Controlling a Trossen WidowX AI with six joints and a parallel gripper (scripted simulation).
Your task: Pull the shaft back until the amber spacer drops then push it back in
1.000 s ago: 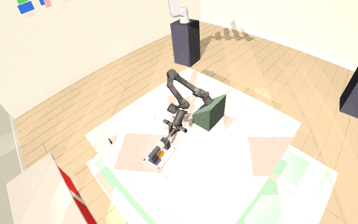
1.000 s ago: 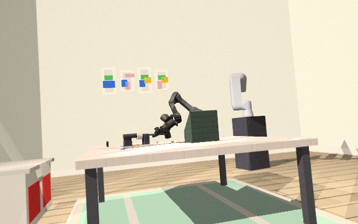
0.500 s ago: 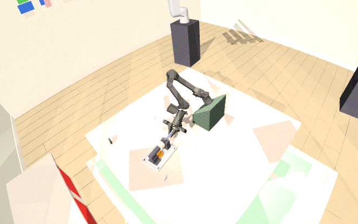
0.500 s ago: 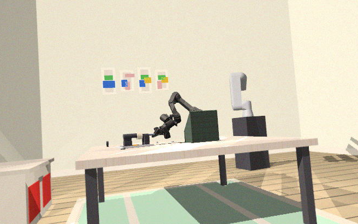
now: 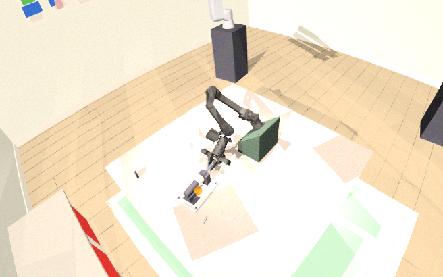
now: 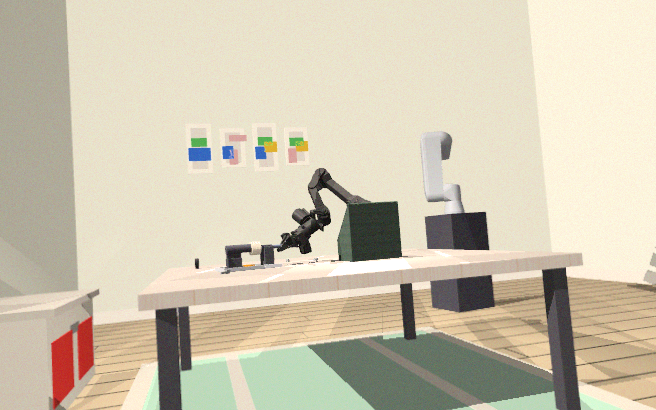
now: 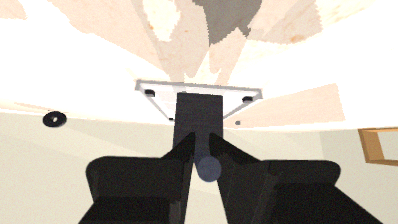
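Right now the blue-grey shaft is 60 mm ahead of my gripper tip and 20 mm above it. The rest, counted from my gripper tip: white spacer (90 mm ahead, 20 mm above); amber spacer (130 mm ahead, 50 mm below); small dark ring (260 mm ahead, 390 mm to the right, 40 mm below).
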